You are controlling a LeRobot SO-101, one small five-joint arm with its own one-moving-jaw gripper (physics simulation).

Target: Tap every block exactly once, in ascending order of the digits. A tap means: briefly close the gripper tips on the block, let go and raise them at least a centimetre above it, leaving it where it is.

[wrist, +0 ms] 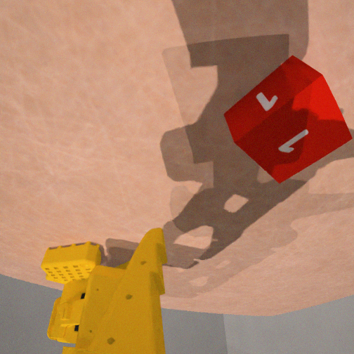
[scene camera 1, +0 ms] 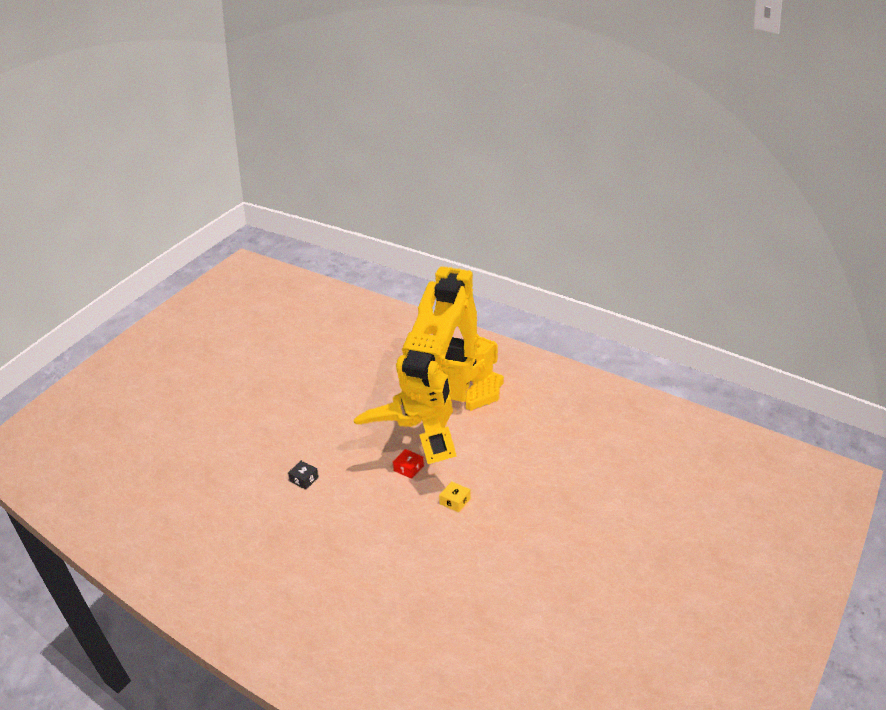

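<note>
A red block (scene camera 1: 408, 463) (wrist: 290, 120), marked 1, lies on the table close to the gripper; in the wrist view it is at the upper right, apart from the notched jaw. A black block (scene camera 1: 303, 474), marked 2, lies to the left in the scene view. A yellow block (scene camera 1: 454, 497) lies to the right and nearer the front; its digit looks like a 6 or 9. My gripper (scene camera 1: 395, 436) is fully open and empty, raised above the table behind the red block. One notched jaw (wrist: 142, 290) shows in the wrist view; the moving jaw is out of that picture.
The wooden table (scene camera 1: 591, 547) carries the arm and the blocks. The arm's base (scene camera 1: 484, 391) stands behind the gripper, near the table's back edge. The arm's shadow falls across part of the red block. Grey walls stand beyond the table.
</note>
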